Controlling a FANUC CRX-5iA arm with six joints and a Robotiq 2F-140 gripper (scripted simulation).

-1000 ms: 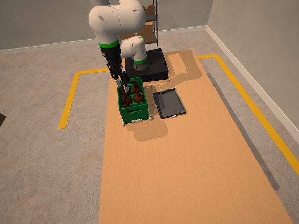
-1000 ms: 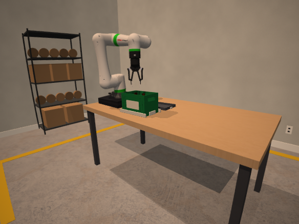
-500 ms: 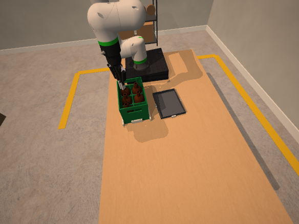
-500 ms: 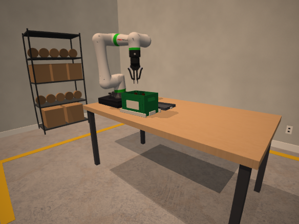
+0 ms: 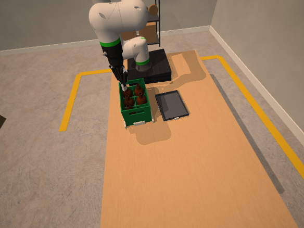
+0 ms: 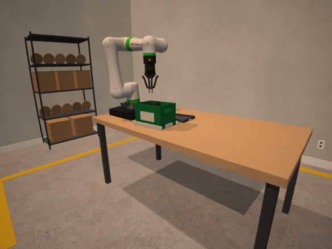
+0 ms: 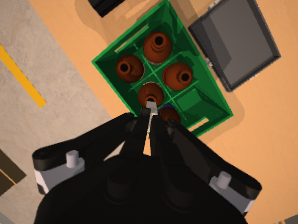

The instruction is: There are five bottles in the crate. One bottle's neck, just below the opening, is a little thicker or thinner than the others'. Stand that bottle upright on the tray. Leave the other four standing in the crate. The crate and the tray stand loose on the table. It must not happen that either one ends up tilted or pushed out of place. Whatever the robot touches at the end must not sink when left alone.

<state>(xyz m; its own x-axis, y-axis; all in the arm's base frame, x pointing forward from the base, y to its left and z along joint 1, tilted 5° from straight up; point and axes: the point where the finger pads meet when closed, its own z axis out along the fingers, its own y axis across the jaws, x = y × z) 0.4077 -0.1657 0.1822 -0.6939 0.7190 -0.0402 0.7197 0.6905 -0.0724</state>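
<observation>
My gripper is now 17 cm above the green crate and 4 cm to the right of it. From my hand the other things lie so: dark grey tray: 31 cm to the left, 24 cm below, 3 cm ahead; glass bottle: 17 cm below, 9 cm to the left, 9 cm behind.
</observation>
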